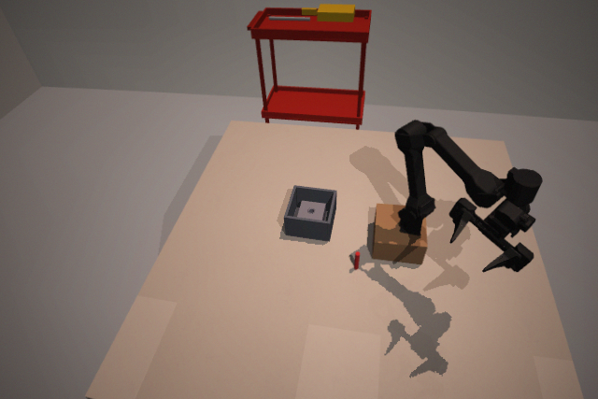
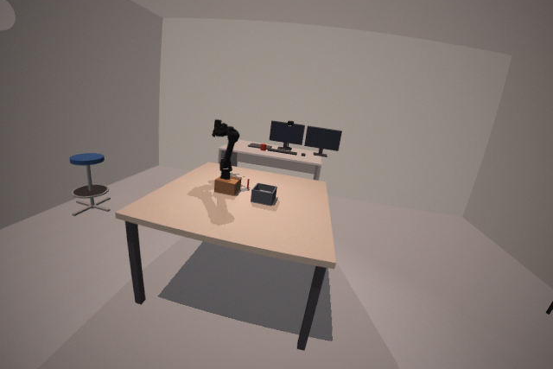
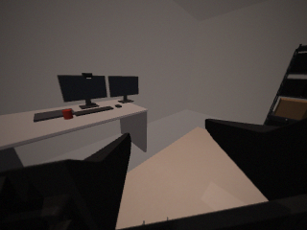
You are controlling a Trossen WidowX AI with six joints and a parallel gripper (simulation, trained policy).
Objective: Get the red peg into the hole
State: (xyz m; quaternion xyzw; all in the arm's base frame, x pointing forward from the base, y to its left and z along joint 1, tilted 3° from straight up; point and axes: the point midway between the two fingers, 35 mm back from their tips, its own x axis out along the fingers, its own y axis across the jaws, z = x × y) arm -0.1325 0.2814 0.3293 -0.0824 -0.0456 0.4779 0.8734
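Right now the red peg is 38 cm below my gripper tip, 25 cm ahead of it and 18 cm to the right of it. The rest, counted from my gripper tip: grey box 45 cm ahead, 39 cm below, 34 cm to the right; then plate 45 cm ahead, 37 cm below, 34 cm to the right.
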